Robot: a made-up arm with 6 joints. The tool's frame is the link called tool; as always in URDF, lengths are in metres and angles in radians. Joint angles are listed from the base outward.
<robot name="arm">
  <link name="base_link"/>
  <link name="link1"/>
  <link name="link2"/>
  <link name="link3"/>
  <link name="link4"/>
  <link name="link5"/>
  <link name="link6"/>
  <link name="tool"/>
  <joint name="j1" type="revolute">
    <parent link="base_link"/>
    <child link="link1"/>
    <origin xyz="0 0 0.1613" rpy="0 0 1.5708"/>
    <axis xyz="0 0 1"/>
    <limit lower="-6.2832" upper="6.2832"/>
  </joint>
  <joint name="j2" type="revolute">
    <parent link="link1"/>
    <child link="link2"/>
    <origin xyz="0 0 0" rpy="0 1.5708 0"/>
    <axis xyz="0 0 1"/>
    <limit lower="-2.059" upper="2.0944"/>
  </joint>
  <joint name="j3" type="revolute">
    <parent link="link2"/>
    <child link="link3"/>
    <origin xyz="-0.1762 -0.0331 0" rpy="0 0 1.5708"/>
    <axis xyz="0 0 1"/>
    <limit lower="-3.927" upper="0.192"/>
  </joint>
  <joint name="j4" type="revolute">
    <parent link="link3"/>
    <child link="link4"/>
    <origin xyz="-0.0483 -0.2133 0" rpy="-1.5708 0 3.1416"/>
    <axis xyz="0 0 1"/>
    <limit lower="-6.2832" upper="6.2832"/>
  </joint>
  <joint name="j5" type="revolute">
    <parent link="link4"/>
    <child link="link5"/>
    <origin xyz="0 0 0" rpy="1.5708 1.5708 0"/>
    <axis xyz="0 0 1"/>
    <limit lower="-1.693" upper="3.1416"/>
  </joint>
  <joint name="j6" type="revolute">
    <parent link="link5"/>
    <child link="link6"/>
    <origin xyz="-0.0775 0.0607 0" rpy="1.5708 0 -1.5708"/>
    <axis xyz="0 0 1"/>
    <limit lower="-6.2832" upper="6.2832"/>
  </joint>
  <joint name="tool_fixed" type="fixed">
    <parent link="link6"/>
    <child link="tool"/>
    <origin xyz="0 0 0" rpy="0 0 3.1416"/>
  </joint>
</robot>
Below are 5 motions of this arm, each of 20 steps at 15 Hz.
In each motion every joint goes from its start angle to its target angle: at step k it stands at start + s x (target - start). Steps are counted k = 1, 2, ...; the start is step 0. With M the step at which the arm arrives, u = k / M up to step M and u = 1 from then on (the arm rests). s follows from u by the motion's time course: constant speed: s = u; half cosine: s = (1 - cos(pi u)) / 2; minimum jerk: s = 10 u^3 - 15 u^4 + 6 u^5.
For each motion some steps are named. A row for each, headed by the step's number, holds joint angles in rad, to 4 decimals.
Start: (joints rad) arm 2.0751 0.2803 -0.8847 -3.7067 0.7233 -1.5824
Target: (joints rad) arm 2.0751 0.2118 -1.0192 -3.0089 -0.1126 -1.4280
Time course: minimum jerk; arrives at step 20
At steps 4, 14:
4: 2.0751 0.2763 -0.8925 -3.6663 0.6749 -1.5735
14: 2.0751 0.2230 -0.9973 -3.1227 0.0237 -1.4532

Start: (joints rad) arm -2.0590 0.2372 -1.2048 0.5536 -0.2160 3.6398
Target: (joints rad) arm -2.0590 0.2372 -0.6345 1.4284 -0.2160 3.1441
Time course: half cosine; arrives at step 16
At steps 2, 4, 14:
2: -2.0590 0.2372 -1.1831 0.5869 -0.2160 3.6209
4: -2.0590 0.2372 -1.1213 0.6817 -0.2160 3.5672
14: -2.0590 0.2372 -0.6562 1.3951 -0.2160 3.1630

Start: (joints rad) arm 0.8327 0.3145 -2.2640 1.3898 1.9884 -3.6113
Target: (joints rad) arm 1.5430 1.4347 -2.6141 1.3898 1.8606 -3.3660
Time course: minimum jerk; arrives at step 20
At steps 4, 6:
4: 0.8738 0.3794 -2.2843 1.3898 1.9810 -3.5971
6: 0.9485 0.4972 -2.3211 1.3898 1.9676 -3.5713

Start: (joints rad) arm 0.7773 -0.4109 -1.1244 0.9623 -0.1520 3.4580
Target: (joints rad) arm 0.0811 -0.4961 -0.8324 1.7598 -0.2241 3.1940
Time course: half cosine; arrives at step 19
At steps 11, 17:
11: 0.3437 -0.4640 -0.9426 1.4589 -0.1969 3.2936
17: 0.1000 -0.4938 -0.8403 1.7382 -0.2221 3.2012

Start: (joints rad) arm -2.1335 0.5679 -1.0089 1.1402 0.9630 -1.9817
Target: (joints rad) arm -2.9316 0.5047 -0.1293 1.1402 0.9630 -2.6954
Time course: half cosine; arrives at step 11
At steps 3, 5, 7, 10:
3: -2.2712 0.5570 -0.8571 1.1402 0.9630 -2.1049
5: -2.4758 0.5408 -0.6317 1.1402 0.9630 -2.2878
7: -2.6983 0.5232 -0.3864 1.1402 0.9630 -2.4868
10: -2.9154 0.5060 -0.1471 1.1402 0.9630 -2.6809

